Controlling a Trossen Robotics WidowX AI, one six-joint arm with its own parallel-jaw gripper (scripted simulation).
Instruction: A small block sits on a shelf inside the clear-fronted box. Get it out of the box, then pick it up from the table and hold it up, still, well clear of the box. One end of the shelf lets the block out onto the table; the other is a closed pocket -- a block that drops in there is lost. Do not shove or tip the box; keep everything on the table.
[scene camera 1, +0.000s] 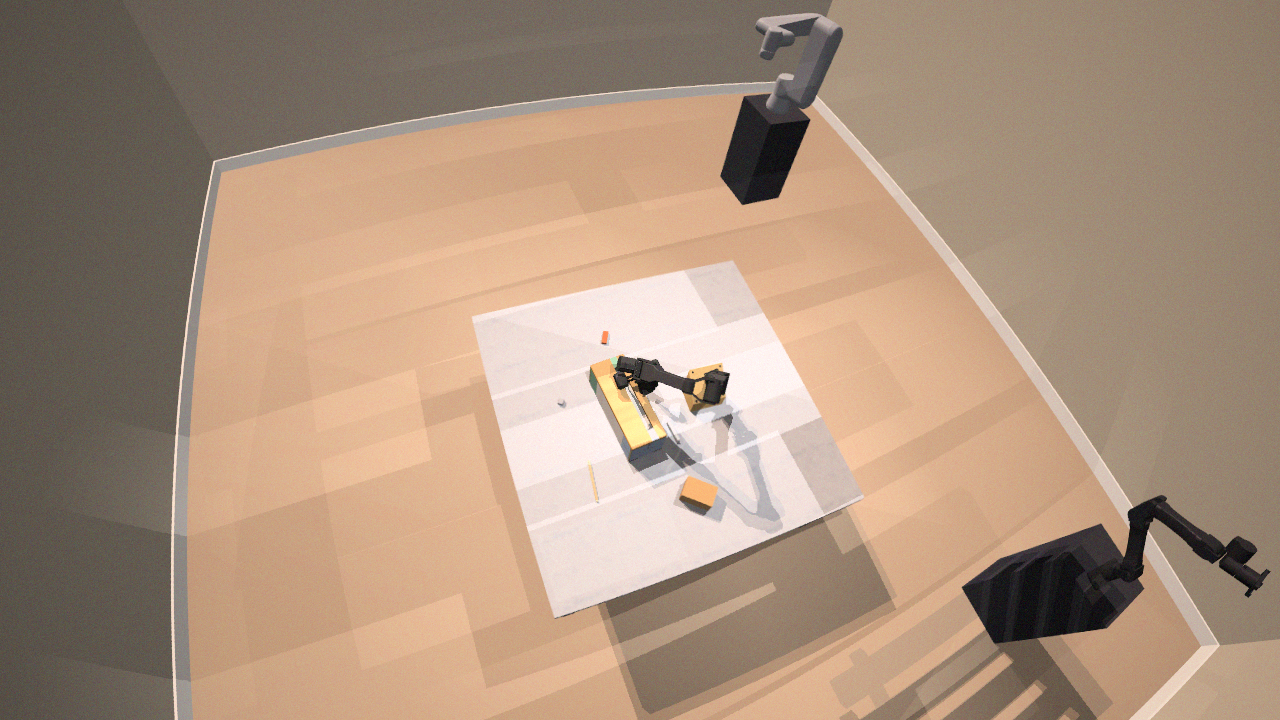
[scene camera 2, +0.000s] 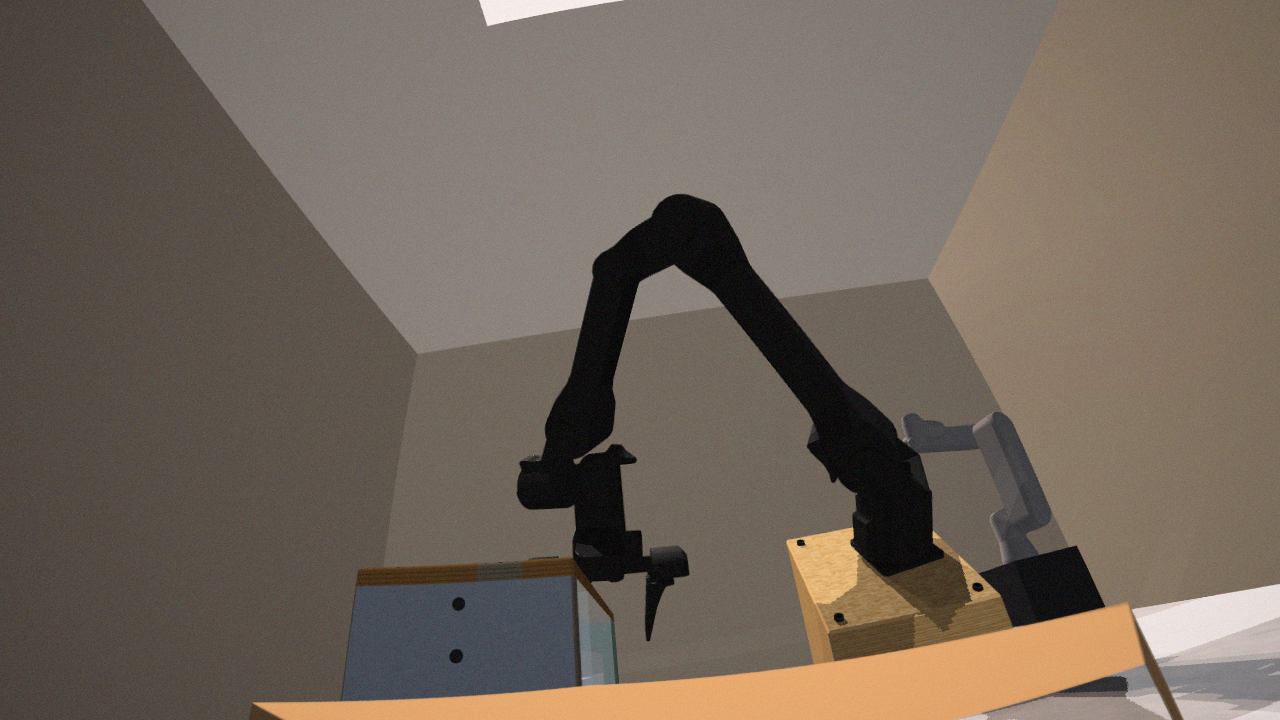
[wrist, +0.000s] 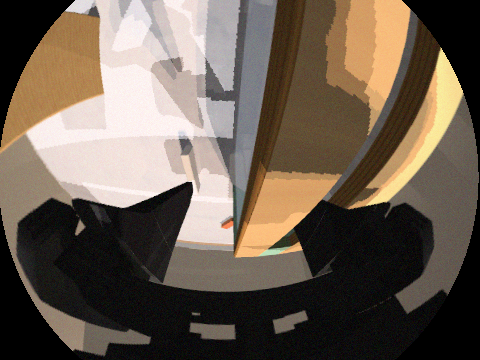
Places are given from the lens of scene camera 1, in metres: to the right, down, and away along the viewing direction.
long box (scene camera 1: 632, 419): -0.03, 0.22, 1.99
orange carton (scene camera 1: 696, 492): 0.21, 0.49, 1.94
